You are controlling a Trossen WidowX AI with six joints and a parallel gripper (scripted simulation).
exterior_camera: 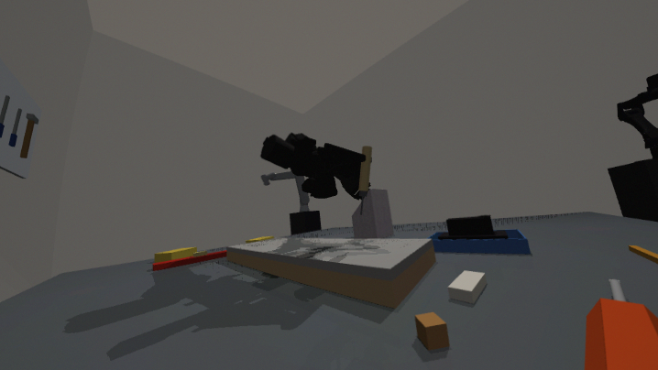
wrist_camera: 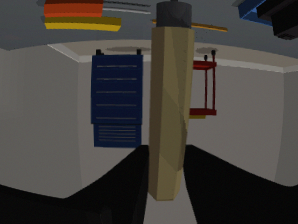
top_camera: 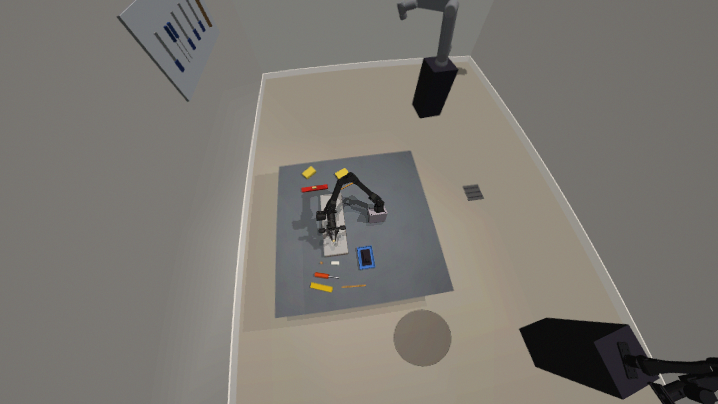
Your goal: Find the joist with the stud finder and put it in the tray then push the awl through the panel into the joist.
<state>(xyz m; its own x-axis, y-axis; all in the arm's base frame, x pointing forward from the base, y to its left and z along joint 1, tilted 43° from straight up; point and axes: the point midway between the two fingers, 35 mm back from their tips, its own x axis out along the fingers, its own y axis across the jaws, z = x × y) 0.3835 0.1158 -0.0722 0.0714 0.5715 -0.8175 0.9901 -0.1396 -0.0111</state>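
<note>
The awl lies 50 mm below my gripper tip and 20 mm to the right of it. Also, from my gripper tip: brown cube 190 mm below, 140 mm ahead, 90 mm to the left; square light 200 mm behind, 160 mm to the left, 130 mm below; white block 190 mm below, 110 mm to the left, 40 mm ahead.
</note>
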